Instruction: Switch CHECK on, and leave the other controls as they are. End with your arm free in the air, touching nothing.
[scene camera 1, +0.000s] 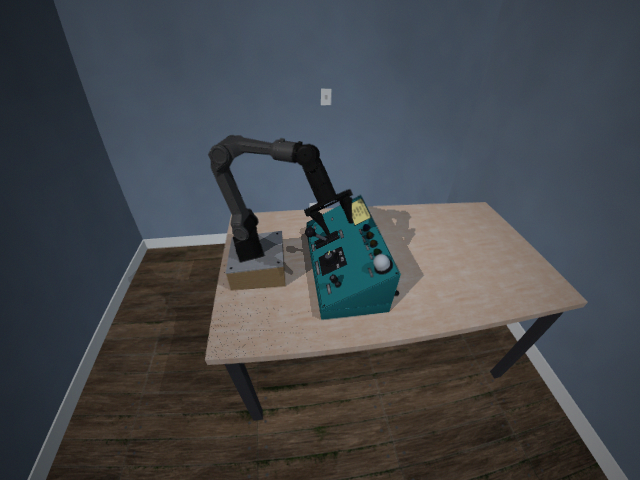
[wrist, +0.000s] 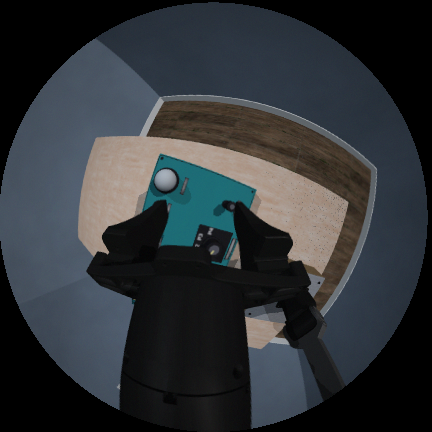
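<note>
A teal control box (scene camera 1: 354, 271) (wrist: 205, 192) with a sloped top stands on the table. Its small labels are too small to read, so I cannot tell which control is CHECK. It bears a black toggle (scene camera 1: 335, 280) (wrist: 230, 206), a rotary knob (scene camera 1: 328, 254) (wrist: 213, 250) on a black plate, a ball-ended lever (scene camera 1: 310, 232), several dark round controls (scene camera 1: 373, 243) in a row and a white dome (scene camera 1: 382, 262) (wrist: 166, 180). My gripper (scene camera 1: 339, 230) (wrist: 200, 208) is open and empty over the box's far half; contact is unclear in the scene view.
A yellow note (scene camera 1: 360, 212) lies on the box's far end. My arm's base stands on a grey-topped wooden block (scene camera 1: 258, 277) left of the box. The wooden table (scene camera 1: 465, 258) (wrist: 115, 165) extends to the right. A wall is behind, with a white switch plate (scene camera 1: 326, 97).
</note>
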